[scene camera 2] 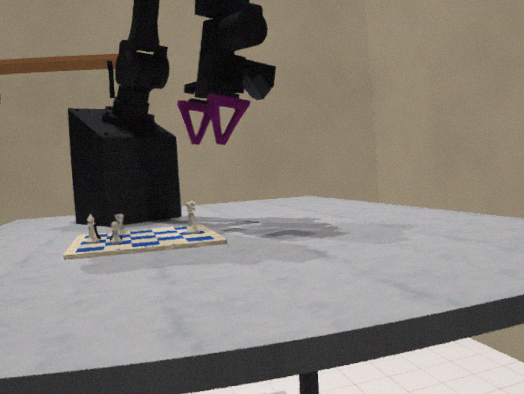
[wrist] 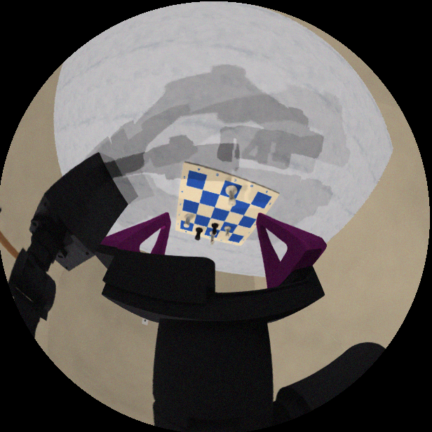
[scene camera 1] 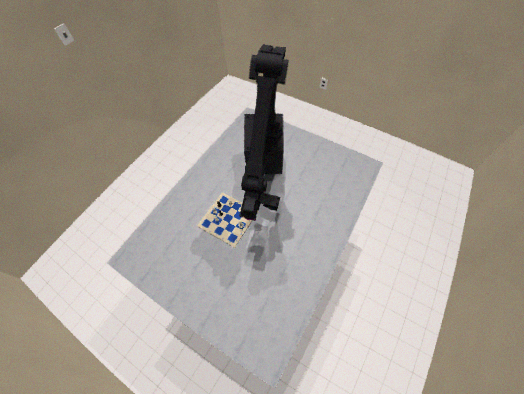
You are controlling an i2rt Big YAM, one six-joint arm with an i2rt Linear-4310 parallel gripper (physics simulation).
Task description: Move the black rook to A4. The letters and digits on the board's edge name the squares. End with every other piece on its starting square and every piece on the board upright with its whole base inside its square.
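Places are measured from the arm's base along level axes (x back, y left, z down), in centimetres.
Pixels of known places: gripper, fingertip midpoint: [scene camera 2: 207, 144]; arm's base at its link origin: [scene camera 2: 128, 121] [scene camera 1: 268, 130].
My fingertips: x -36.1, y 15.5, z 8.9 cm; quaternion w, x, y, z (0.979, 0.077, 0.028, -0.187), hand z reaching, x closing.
Note:
Ahead of a thing's pixels: the offset from my fingertips to its top centre. Level surfaces: height alone.
The board {dx -5.0, dy -11.4, dz +13.9 cm} [scene camera 1: 217, 235] [scene camera 2: 150, 248] [wrist: 181, 200] lies on the table, with blue and cream squares. Two black pieces stand near its edge closest to the gripper in the wrist view: one black piece {dx -1.9, dy -19.5, dz +10.6 cm} [scene camera 1: 219, 204] [wrist: 198, 233] at the edge, another black piece {dx -5.3, dy -15.6, dz +10.8 cm} [scene camera 1: 221, 213] [wrist: 215, 228] slightly further in. Which one is the rook is too small to tell. A tall white piece {dx -4.3, dy -3.7, dz +8.6 cm} [scene camera 1: 241, 225] [scene camera 2: 191, 217] [wrist: 232, 192] stands apart near the lettered far edge in the wrist view. My gripper [scene camera 2: 209, 143] [wrist: 213, 217] is open and empty, high above the table; its fingers are mostly hidden in scene camera 1.
Other white pieces stand near the black ones: one white piece [wrist: 188, 218], a second white piece [wrist: 227, 230] and a third white piece [wrist: 212, 237]. The black arm base [scene camera 2: 125, 175] stands behind the board. The grey table {dz +14.5 cm} [scene camera 1: 190, 295] [scene camera 2: 250, 300] carries the arm's shadows.

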